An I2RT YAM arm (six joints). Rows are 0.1 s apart.
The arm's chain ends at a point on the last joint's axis. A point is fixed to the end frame.
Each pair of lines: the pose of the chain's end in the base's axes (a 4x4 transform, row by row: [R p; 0 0 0 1], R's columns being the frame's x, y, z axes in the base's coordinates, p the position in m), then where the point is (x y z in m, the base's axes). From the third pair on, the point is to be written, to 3 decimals.
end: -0.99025 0.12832 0.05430 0.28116; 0.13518 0.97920 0.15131 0.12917; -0.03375 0.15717 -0.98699 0.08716; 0 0 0 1
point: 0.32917 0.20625 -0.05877
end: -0.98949 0.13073 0.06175 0.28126; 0.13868 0.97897 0.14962 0.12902; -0.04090 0.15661 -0.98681 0.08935; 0 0 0 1
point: 0.33057 0.20570 -0.05635
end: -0.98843 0.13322 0.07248 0.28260; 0.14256 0.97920 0.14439 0.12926; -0.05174 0.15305 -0.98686 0.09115; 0 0 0 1
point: 0.334 0.205 -0.054
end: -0.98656 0.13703 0.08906 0.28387; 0.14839 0.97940 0.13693 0.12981; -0.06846 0.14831 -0.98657 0.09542; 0 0 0 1
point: 0.338 0.204 -0.050
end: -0.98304 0.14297 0.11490 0.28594; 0.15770 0.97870 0.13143 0.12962; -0.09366 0.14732 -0.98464 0.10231; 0 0 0 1
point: 0.344 0.203 -0.042
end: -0.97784 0.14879 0.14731 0.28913; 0.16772 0.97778 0.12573 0.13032; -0.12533 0.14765 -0.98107 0.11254; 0 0 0 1
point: 0.353 0.202 -0.030
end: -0.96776 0.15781 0.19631 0.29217; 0.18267 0.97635 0.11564 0.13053; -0.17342 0.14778 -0.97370 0.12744; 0 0 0 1
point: 0.364 0.200 -0.012
